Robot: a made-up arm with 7 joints. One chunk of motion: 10 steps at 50 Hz.
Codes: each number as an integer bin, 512 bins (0 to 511) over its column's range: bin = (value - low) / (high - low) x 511, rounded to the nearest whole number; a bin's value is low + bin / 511 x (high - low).
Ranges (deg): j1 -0.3..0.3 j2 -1..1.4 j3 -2..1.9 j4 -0.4..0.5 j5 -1.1..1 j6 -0.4..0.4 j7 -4.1..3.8
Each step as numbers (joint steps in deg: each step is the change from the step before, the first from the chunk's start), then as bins.
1 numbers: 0.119 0.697 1.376 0.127 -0.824 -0.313 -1.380
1 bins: 357 361 442 299 67 56 176
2 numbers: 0.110 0.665 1.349 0.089 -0.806 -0.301 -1.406
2 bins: 349 355 439 278 72 63 174
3 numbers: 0.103 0.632 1.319 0.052 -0.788 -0.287 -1.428
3 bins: 343 347 435 257 76 72 173
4 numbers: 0.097 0.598 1.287 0.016 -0.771 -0.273 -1.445
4 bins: 338 340 431 236 80 81 172
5 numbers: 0.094 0.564 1.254 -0.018 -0.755 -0.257 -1.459
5 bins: 336 333 426 217 84 91 171
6 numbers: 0.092 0.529 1.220 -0.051 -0.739 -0.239 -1.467
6 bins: 334 326 422 198 88 103 170
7 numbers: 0.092 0.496 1.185 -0.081 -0.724 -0.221 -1.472
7 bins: 334 319 417 181 91 114 170
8 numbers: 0.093 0.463 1.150 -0.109 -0.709 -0.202 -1.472
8 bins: 335 311 413 165 95 126 170
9 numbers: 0.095 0.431 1.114 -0.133 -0.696 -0.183 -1.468
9 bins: 336 305 408 152 98 139 170
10 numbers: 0.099 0.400 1.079 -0.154 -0.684 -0.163 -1.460
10 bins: 340 298 403 140 101 151 171
